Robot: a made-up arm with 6 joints. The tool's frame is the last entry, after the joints. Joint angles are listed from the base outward.
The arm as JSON. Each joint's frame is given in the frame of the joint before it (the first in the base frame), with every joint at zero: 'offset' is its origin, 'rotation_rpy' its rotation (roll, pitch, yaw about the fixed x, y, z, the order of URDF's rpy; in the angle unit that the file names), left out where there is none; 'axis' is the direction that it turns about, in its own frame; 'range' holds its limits. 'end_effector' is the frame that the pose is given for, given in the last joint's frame.
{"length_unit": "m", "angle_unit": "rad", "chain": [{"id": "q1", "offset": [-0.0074, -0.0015, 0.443], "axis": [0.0, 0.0, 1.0], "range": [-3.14, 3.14]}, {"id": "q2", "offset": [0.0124, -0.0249, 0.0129], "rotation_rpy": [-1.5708, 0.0, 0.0], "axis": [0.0, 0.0, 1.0], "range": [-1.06, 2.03]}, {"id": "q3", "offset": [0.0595, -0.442, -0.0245], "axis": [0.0, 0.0, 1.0], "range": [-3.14, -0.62]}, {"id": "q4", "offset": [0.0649, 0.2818, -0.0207], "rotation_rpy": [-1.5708, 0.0, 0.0], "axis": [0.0, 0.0, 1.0], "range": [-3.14, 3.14]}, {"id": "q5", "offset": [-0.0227, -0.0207, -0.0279], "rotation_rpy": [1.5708, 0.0, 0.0], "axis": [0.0, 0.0, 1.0], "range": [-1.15, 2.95]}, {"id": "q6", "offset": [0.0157, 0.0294, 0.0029], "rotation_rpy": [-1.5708, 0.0, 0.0], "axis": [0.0, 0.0, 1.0], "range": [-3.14, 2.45]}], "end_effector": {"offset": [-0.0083, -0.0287, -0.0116], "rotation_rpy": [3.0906, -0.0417, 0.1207]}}
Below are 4 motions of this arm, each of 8 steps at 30 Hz.
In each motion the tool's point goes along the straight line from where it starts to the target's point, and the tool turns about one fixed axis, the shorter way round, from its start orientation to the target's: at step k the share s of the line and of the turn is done. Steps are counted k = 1, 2, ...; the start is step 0. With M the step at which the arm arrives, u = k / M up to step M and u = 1 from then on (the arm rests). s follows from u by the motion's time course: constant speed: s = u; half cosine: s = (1 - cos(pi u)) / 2; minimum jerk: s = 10 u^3 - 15 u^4 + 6 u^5.
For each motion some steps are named. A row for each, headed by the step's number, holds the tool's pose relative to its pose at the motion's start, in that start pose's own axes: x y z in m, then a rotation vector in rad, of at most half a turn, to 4 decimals.
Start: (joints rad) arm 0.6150 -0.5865 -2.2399 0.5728 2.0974 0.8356
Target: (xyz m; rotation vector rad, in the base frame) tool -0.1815 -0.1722 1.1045 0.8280 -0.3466 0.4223
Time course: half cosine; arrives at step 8
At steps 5, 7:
5: -0.0467 -0.0496 0.0323 0.1077 -0.0366 0.2020
7: -0.0649 -0.0690 0.0450 0.1498 -0.0509 0.2810

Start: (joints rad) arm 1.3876 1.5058 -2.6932 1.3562 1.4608 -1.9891
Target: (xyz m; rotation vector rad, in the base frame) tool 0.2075 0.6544 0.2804 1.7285 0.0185 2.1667
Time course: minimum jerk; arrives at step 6
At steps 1, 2, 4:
1: -0.0044 0.0005 0.0011 0.0013 -0.0010 -0.0064
2: -0.0257 0.0031 0.0067 0.0075 -0.0060 -0.0378
4: -0.0969 0.0118 0.0251 0.0283 -0.0225 -0.1421

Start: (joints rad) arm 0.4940 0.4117 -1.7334 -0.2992 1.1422 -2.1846
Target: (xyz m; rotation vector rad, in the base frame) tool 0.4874 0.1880 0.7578 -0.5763 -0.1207 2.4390
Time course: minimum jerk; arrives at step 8
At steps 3, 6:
3: 0.0036 -0.0071 -0.0112 -0.0284 0.0104 -0.0532
6: 0.0117 -0.0231 -0.0365 -0.0924 0.0339 -0.1732

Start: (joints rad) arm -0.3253 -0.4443 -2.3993 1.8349 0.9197 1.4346
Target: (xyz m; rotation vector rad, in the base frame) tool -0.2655 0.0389 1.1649 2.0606 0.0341 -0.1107
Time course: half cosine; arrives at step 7
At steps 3, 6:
3: -0.0388 -0.0321 -0.0038 -0.0759 0.0350 0.0489
6: -0.0950 -0.0785 -0.0094 -0.1857 0.0856 0.1195

